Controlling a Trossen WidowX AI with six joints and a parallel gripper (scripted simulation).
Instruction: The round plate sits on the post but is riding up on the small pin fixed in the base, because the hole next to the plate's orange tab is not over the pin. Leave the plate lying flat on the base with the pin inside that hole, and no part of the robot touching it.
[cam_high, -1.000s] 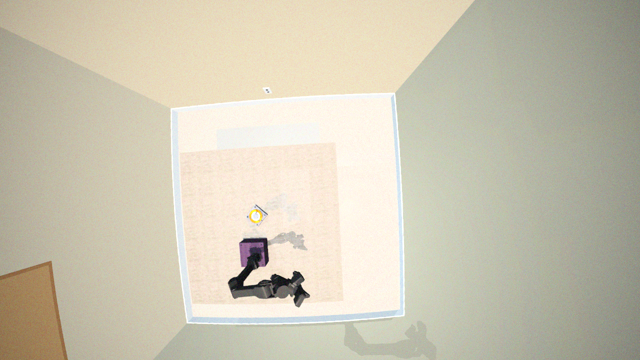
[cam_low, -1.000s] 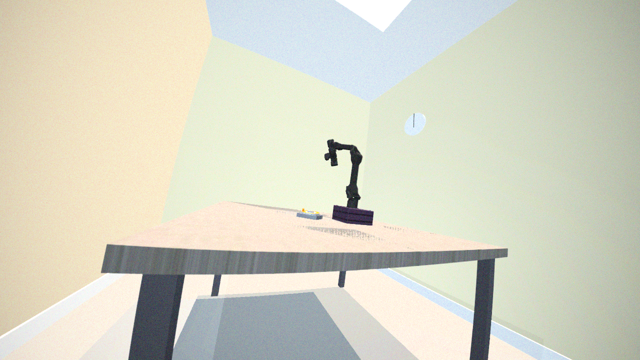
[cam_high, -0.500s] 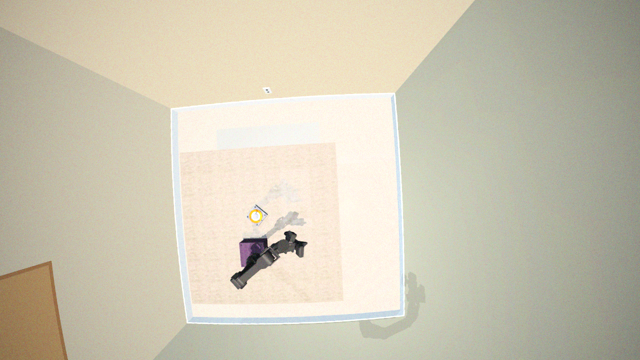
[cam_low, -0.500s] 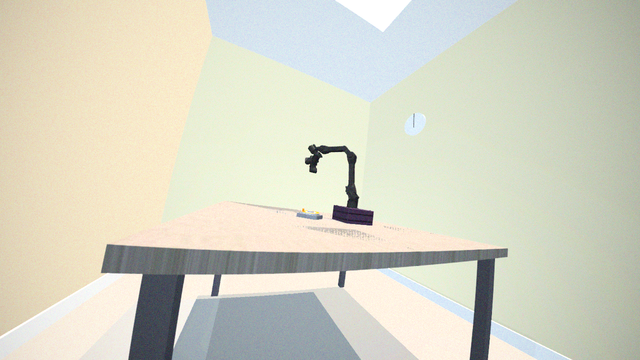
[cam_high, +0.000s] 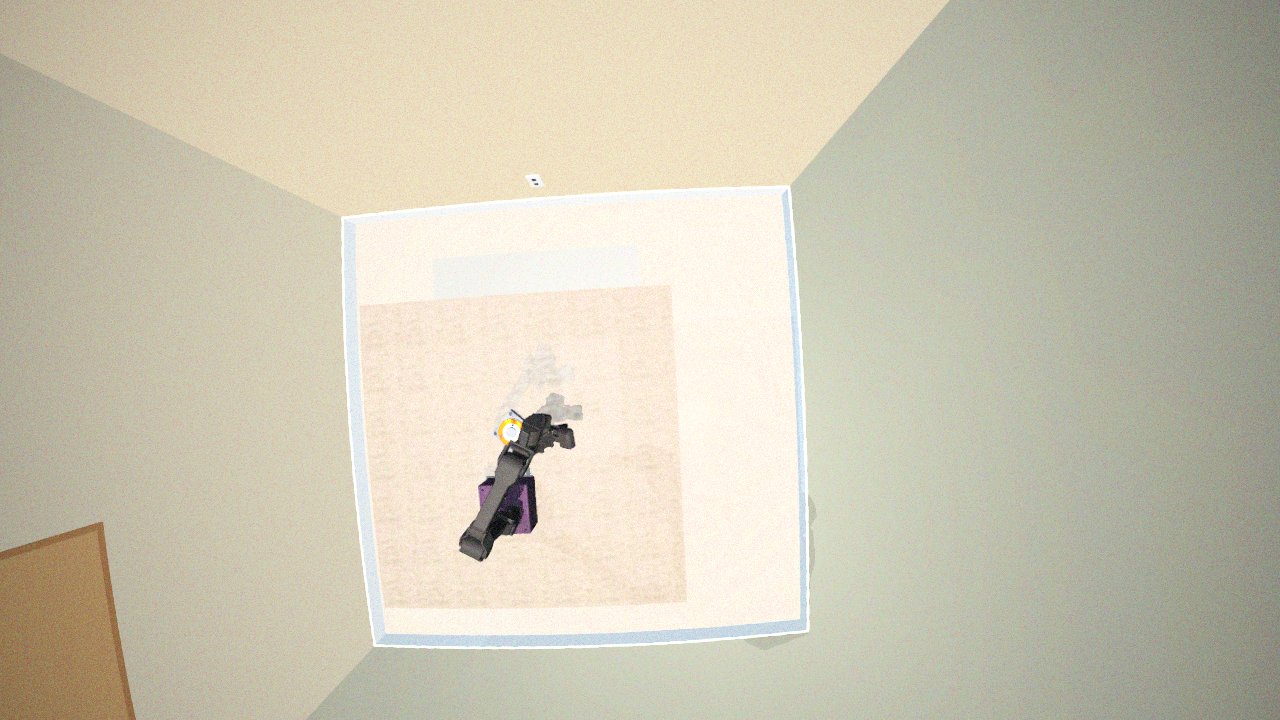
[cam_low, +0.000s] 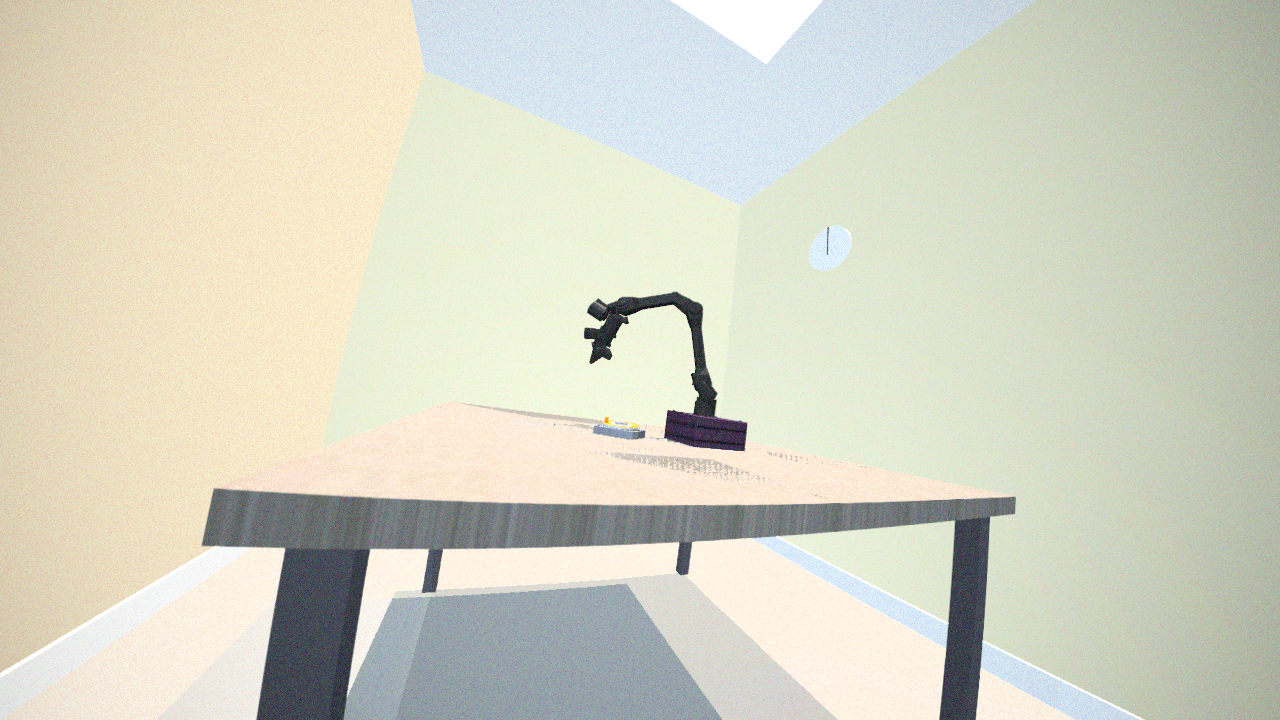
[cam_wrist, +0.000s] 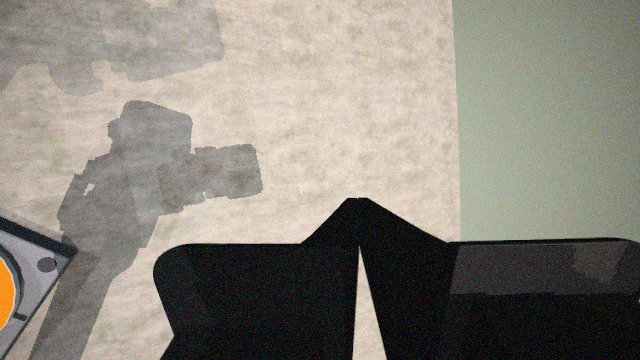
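Now: gripper tip 250 mm to the right of the round plate, 190 mm above it and 70 mm past it. From my gripper tip the other things lie so: grey square base (250 mm to the left, 210 mm below, 90 mm behind).
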